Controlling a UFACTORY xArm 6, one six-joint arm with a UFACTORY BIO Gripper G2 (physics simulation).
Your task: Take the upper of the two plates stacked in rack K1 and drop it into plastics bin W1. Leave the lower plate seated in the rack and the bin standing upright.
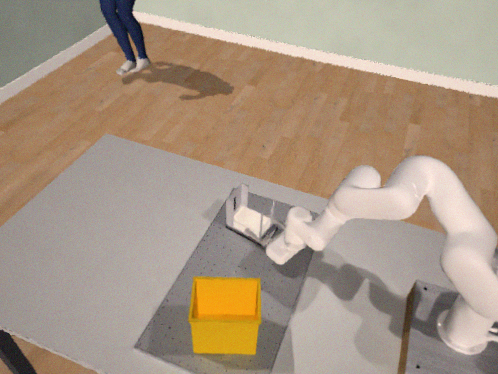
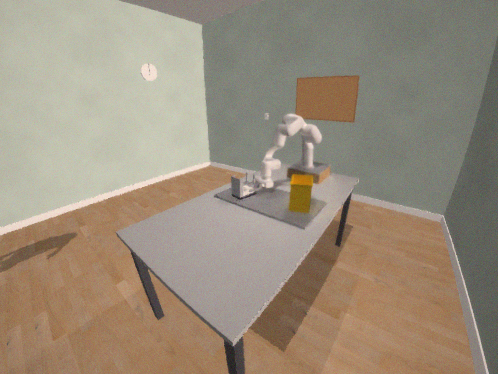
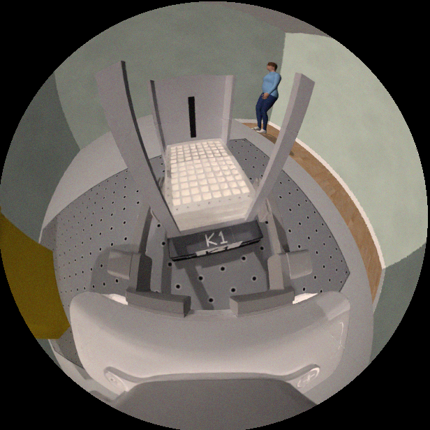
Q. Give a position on a yellow plastics bin W1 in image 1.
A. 225, 313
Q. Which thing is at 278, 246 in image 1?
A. The gripper.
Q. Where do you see a rack K1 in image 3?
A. At 185, 244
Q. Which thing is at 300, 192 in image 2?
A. A yellow plastics bin W1.
